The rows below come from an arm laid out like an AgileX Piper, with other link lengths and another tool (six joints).
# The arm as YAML. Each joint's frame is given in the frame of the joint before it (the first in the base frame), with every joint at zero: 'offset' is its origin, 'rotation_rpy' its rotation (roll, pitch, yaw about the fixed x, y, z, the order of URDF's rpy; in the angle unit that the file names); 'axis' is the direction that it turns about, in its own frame. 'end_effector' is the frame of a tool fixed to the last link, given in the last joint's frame.
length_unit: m
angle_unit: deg
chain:
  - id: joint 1
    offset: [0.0, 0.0, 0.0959]
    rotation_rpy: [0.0, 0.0, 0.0]
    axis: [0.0, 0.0, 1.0]
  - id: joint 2
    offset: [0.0, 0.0, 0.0]
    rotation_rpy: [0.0, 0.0, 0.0]
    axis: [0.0, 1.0, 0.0]
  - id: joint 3
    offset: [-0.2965, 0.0, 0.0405]
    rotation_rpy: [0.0, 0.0, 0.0]
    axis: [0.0, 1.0, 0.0]
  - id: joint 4
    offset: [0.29, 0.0, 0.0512]
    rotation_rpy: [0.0, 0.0, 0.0]
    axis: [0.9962, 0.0, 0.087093]
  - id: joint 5
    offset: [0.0, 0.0, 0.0]
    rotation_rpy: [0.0, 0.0, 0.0]
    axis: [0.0, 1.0, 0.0]
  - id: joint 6
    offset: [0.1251, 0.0, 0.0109]
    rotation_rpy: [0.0, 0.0, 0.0]
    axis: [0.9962, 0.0, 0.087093]
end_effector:
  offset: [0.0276, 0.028, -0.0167]
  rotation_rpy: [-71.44, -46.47, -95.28]
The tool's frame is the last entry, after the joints.
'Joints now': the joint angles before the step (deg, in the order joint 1, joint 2, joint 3, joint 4, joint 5, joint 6). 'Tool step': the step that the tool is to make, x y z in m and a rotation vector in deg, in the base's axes. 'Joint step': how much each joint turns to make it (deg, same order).
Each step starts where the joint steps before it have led.
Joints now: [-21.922, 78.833, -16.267, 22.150, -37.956, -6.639]
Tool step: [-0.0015, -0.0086, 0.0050, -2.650, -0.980, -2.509]
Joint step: [0.012, -0.011, -0.001, 3.541, -2.989, -3.282]
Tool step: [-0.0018, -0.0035, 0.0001, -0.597, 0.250, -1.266]
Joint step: [-0.031, 0.011, 0.007, 1.924, -0.550, -1.634]
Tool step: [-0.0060, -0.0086, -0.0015, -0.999, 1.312, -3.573]
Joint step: [0.025, 0.002, 0.000, 5.754, -0.860, -4.670]
